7 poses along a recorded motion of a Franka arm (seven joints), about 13 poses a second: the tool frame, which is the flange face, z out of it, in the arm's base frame.
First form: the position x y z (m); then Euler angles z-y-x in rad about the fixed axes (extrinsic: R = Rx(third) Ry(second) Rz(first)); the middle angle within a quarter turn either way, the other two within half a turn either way.
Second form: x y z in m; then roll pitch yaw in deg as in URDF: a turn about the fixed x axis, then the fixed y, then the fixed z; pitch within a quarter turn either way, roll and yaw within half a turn. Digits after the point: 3 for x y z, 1 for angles.
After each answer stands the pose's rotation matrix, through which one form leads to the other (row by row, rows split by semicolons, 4 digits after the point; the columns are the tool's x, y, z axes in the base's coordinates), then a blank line. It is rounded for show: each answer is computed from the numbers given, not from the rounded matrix.
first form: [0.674, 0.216, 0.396, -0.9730, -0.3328, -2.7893]
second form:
[0.674, 0.216, 0.396, -153.2, -6.5, 57.6]
0.5319 0.7812 -0.3267; 0.8393 -0.4351 0.3261; 0.1126 -0.4477 -0.8871

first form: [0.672, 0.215, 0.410, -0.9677, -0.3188, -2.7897]
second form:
[0.672, 0.215, 0.410, -153.8, -6.7, 57.2]
0.5386 0.7821 -0.3134; 0.8344 -0.4435 0.3273; 0.1170 -0.4378 -0.8914

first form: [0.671, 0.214, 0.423, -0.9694, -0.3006, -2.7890]
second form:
[0.671, 0.214, 0.423, -154.7, -7.3, 57.0]
0.5404 0.7876 -0.2961; 0.8317 -0.4467 0.3298; 0.1275 -0.4245 -0.8964

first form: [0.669, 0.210, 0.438, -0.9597, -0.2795, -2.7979]
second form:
[0.669, 0.210, 0.438, -155.8, -7.3, 56.2]
0.5515 0.7872 -0.2759; 0.8245 -0.4641 0.3239; 0.1270 -0.4061 -0.9050

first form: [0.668, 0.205, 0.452, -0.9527, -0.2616, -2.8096]
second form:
[0.668, 0.205, 0.452, -157.0, -7.1, 55.7]
0.5598 0.7873 -0.2586; 0.8193 -0.4791 0.3148; 0.1239 -0.3881 -0.9132

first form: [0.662, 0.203, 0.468, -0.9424, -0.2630, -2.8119]
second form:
[0.662, 0.203, 0.468, -156.9, -6.7, 55.1]
0.5676 0.7812 -0.2600; 0.8149 -0.4881 0.3126; 0.1173 -0.3893 -0.9136

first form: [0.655, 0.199, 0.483, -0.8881, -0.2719, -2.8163]
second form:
[0.655, 0.199, 0.483, -156.4, -5.0, 52.4]
0.6077 0.7474 -0.2686; 0.7893 -0.5312 0.3078; 0.0874 -0.3991 -0.9127

